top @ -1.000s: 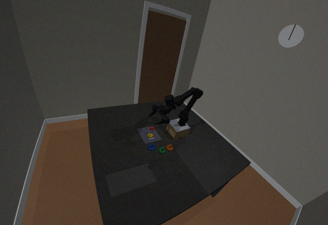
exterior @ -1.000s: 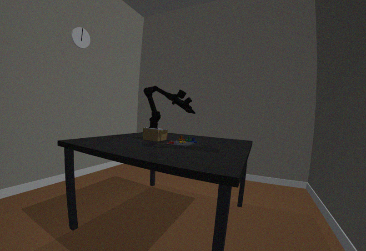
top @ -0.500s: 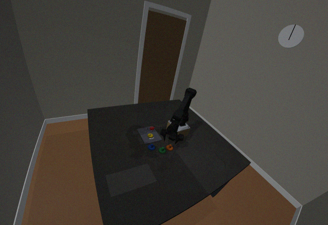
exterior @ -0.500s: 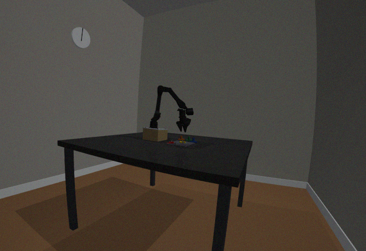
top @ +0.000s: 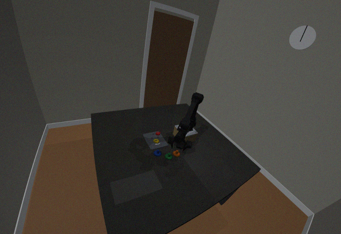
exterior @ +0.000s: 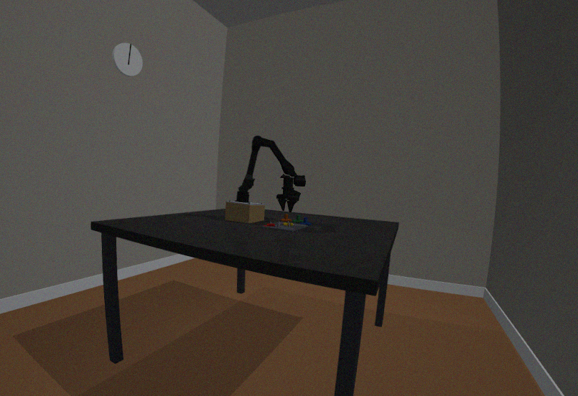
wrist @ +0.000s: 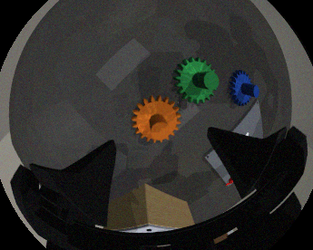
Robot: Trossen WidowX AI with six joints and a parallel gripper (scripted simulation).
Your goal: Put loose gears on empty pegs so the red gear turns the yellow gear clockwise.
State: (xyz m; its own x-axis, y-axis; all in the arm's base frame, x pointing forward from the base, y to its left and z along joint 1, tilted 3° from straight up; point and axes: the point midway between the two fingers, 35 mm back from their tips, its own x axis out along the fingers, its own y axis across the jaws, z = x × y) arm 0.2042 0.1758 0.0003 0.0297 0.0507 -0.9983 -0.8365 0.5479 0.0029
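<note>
The orange gear is 4 cm below my gripper tip. Round my gripper tip: green gear (8 cm ahead, 1 cm to the left, 4 cm below); then white arrow (11 cm ahead, 15 cm to the right, 5 cm below); then blue gear (15 cm ahead, 5 cm to the right, 4 cm below).
</note>
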